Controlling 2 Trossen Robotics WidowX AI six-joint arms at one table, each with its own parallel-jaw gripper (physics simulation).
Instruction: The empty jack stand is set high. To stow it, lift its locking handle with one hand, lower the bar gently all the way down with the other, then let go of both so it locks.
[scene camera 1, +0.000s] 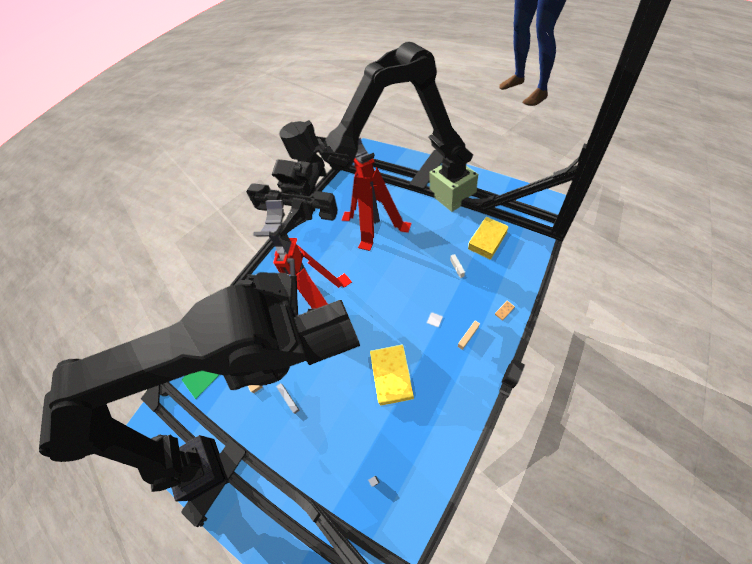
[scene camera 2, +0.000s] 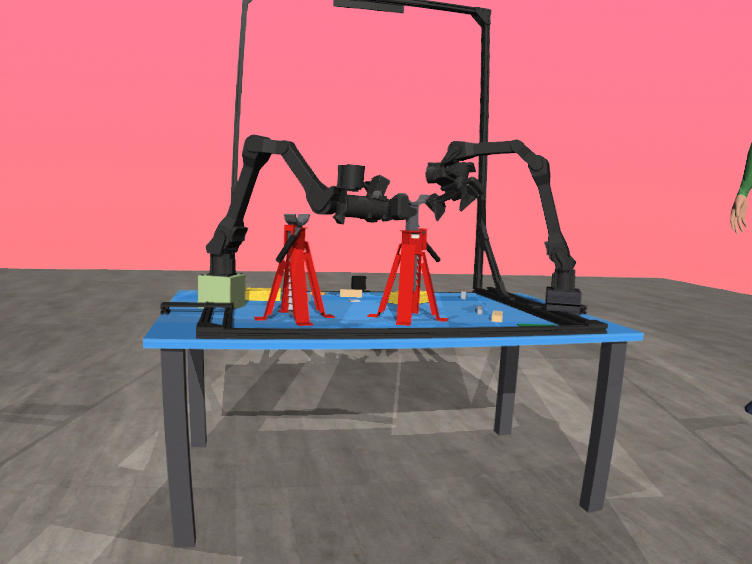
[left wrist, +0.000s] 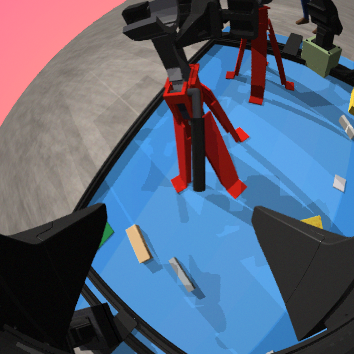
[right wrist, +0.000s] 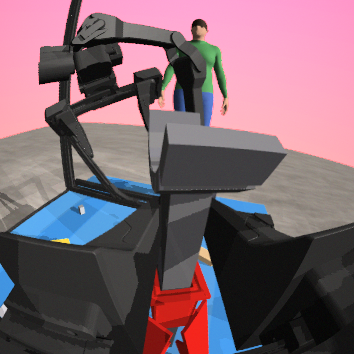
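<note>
The red jack stand stands upright, its grey bar raised well above the collar, with an empty saddle on top. Its black locking handle hangs down. My right gripper is shut on the bar below the saddle. My left gripper is open and empty; in scene camera 2 it is above and right of the handle, apart from it. The left gripper is hidden in scene camera 1.
A second red jack stand stands beside the first. Yellow sponges, small blocks and a green sheet lie on the blue table. Black rails border it.
</note>
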